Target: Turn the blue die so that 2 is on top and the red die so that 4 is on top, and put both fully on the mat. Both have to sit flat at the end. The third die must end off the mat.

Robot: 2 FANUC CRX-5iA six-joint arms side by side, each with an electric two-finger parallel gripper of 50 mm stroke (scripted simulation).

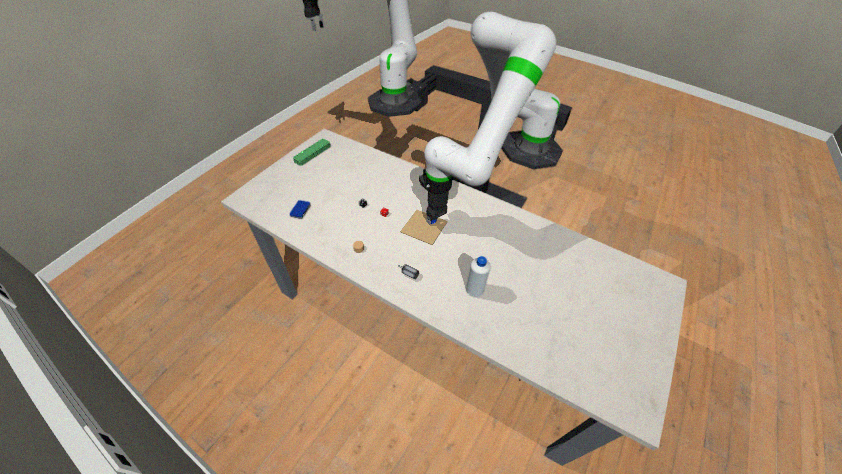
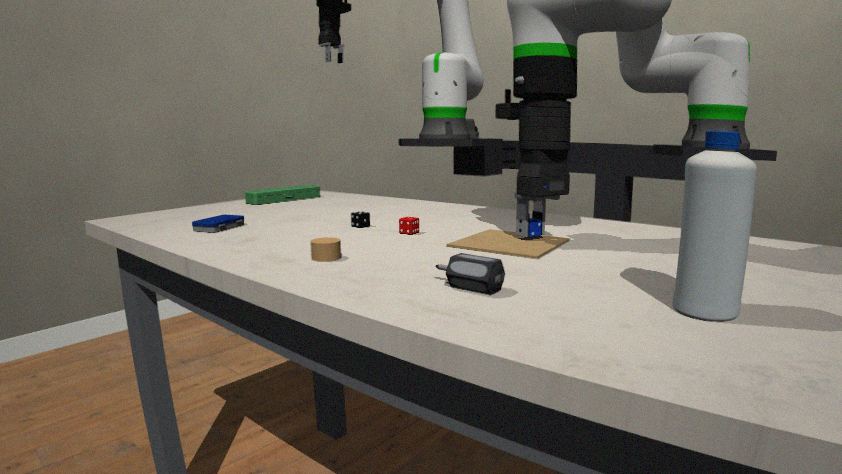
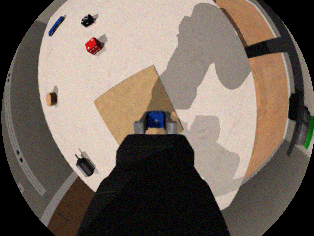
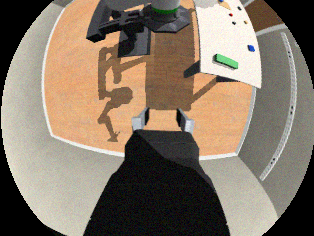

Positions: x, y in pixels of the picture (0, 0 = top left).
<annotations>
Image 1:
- tan mat: 417, 227
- white bottle: 479, 270
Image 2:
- my left gripper: 530, 234
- my right gripper: 334, 62
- tan mat: 492, 241
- white bottle: 719, 188
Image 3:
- my left gripper: 156, 117
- tan mat: 119, 107
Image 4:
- my right gripper: 162, 113
</annotations>
